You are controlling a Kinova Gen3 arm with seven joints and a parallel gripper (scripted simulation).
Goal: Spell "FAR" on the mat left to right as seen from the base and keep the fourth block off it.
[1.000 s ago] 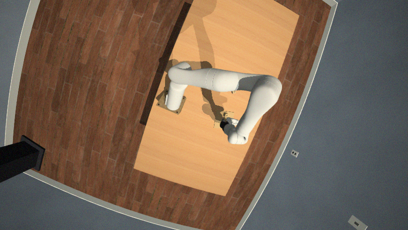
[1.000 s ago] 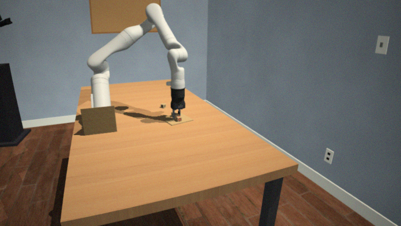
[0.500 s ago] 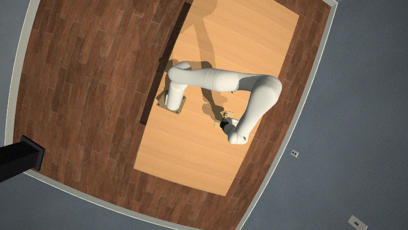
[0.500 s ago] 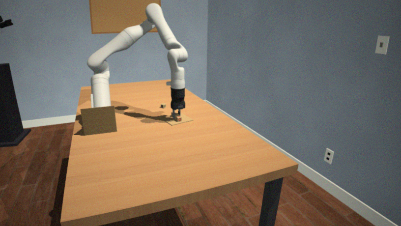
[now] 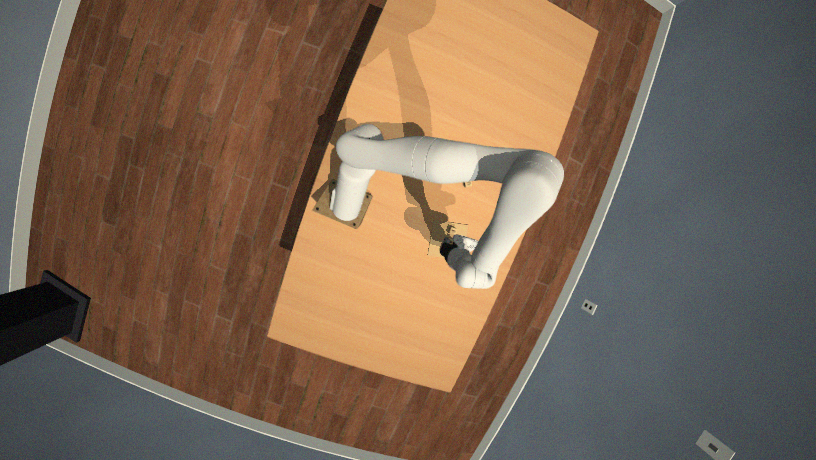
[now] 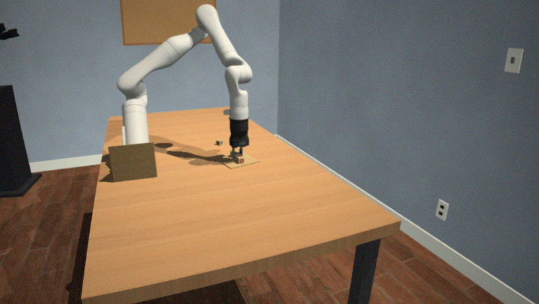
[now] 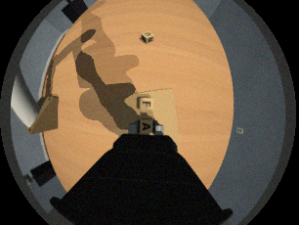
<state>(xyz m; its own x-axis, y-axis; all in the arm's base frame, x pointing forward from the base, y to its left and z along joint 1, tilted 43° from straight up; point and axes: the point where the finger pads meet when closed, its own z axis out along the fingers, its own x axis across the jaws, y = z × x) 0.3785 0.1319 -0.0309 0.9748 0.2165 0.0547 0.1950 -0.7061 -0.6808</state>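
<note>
Now: the tan mat 30 mm below my hand.
</note>
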